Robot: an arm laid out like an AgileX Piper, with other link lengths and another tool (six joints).
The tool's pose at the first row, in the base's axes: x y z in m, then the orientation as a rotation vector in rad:
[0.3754 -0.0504 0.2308 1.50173 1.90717 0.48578]
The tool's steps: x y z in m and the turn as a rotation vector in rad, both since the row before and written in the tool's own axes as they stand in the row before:
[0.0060 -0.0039 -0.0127 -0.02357 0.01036 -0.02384]
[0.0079 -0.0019 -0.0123 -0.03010 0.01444 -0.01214]
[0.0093 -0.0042 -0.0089 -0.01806 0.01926 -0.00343]
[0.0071 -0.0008 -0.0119 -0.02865 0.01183 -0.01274]
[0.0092 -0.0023 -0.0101 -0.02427 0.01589 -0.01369]
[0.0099 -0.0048 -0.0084 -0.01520 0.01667 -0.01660]
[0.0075 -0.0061 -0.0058 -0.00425 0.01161 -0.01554]
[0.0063 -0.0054 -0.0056 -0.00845 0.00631 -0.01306]
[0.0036 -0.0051 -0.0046 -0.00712 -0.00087 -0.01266]
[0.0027 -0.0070 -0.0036 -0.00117 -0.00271 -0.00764]
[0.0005 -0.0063 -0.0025 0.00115 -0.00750 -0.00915]
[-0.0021 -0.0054 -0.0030 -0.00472 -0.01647 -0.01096]
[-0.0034 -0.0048 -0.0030 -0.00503 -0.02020 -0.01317]
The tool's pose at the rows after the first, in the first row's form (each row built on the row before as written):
[0.3631 -0.0444 0.2358 1.46248 1.91866 0.50448]
[0.3519 -0.0364 0.2411 1.43095 1.92194 0.53746]
[0.3411 -0.0283 0.2419 1.41568 1.92952 0.56754]
[0.3305 -0.0213 0.2476 1.38414 1.93086 0.59654]
[0.3196 -0.0132 0.2503 1.35392 1.93791 0.62421]
[0.3081 -0.0056 0.2498 1.32594 1.95189 0.64288]
[0.2982 -0.0009 0.2472 1.30596 1.96718 0.64823]
[0.2891 0.0027 0.2453 1.28645 1.97440 0.65444]
[0.2816 0.0039 0.2436 1.26879 1.97626 0.65411]
[0.2741 0.0034 0.2401 1.26021 1.97732 0.64941]
[0.2685 0.0012 0.2370 1.25185 1.97651 0.63827]
[0.2637 -0.0030 0.2357 1.23885 1.96601 0.62499]
[0.2596 -0.0082 0.2352 1.22367 1.95332 0.60823]

